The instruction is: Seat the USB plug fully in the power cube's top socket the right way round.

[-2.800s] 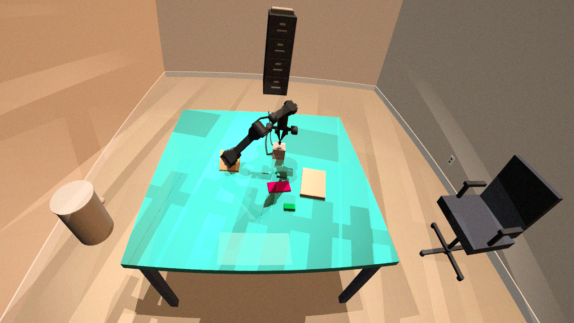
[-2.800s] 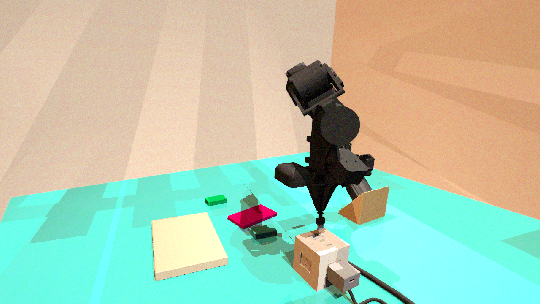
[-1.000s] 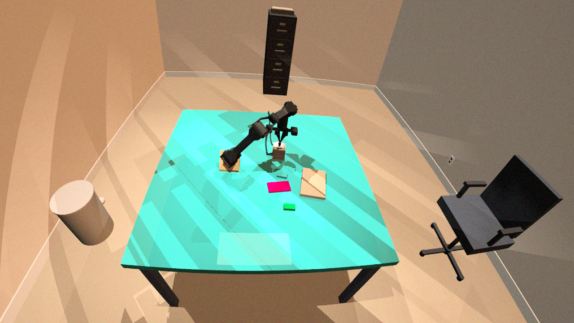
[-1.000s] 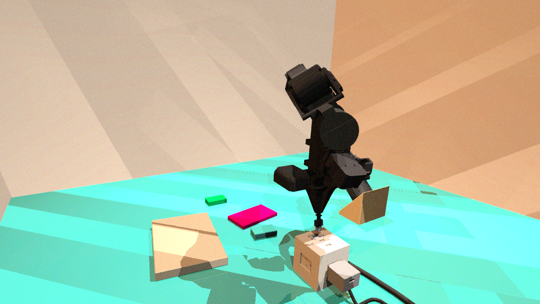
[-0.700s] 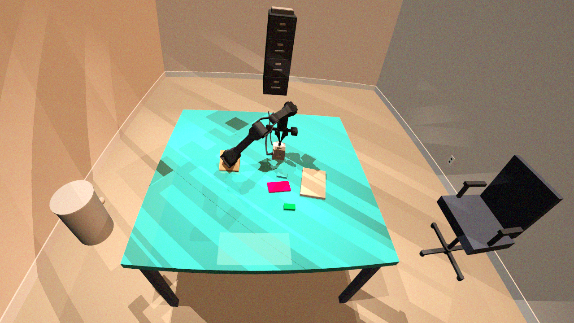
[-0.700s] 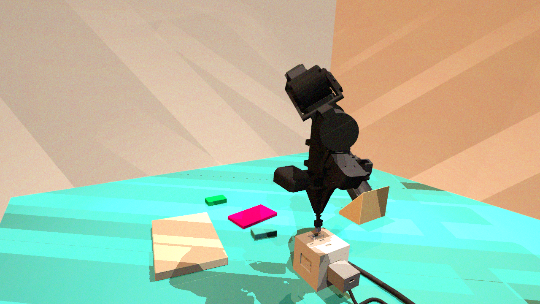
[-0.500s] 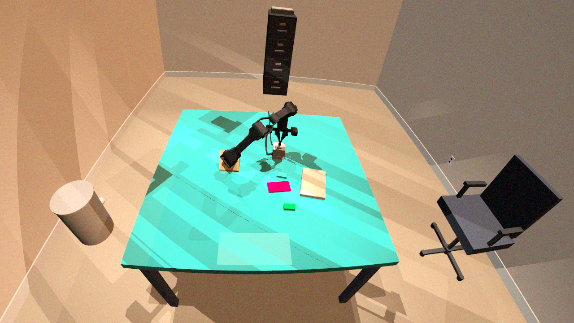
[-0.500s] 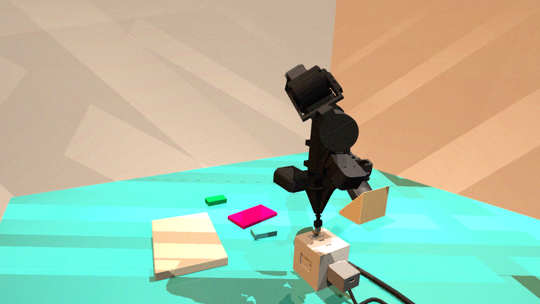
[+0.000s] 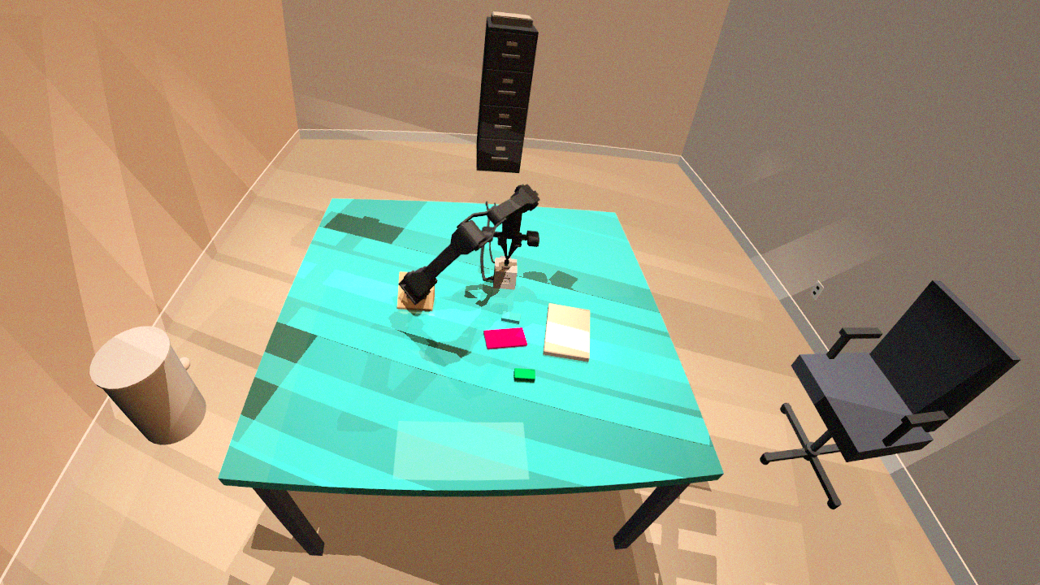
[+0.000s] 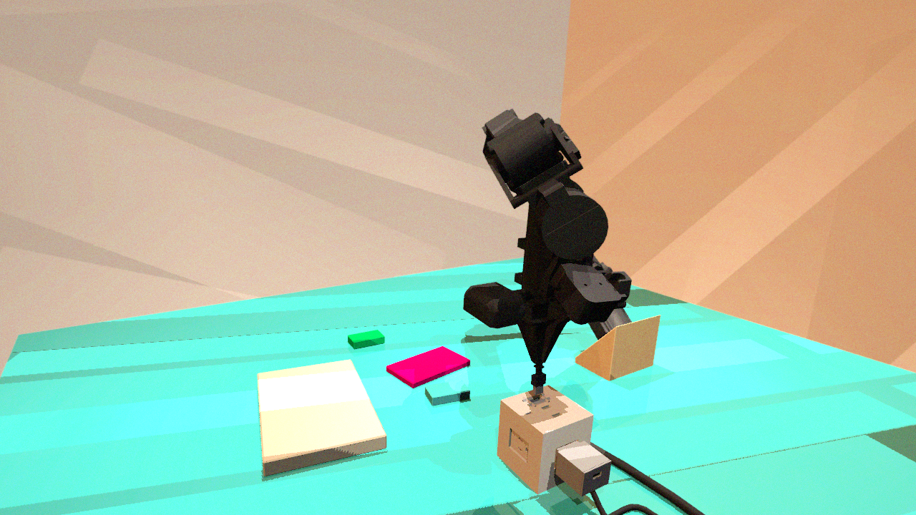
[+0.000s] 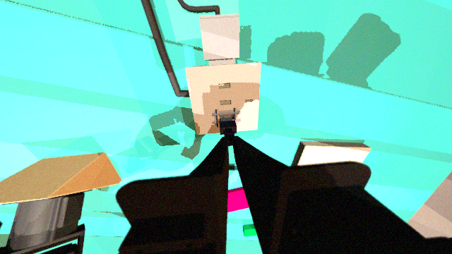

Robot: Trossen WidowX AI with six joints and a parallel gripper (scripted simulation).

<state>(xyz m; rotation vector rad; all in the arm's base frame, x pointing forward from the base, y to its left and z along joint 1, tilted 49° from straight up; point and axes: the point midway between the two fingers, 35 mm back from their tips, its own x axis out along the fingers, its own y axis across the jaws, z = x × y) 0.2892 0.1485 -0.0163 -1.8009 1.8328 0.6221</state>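
Now: the USB socket 5 cm below my gripper tip. From my gripper tip the other things lie so: dark USB plug: 2 cm below; then magenta block: 25 cm to the right, 12 cm below; then small teal block: 16 cm to the right, 12 cm below, 2 cm ahead.
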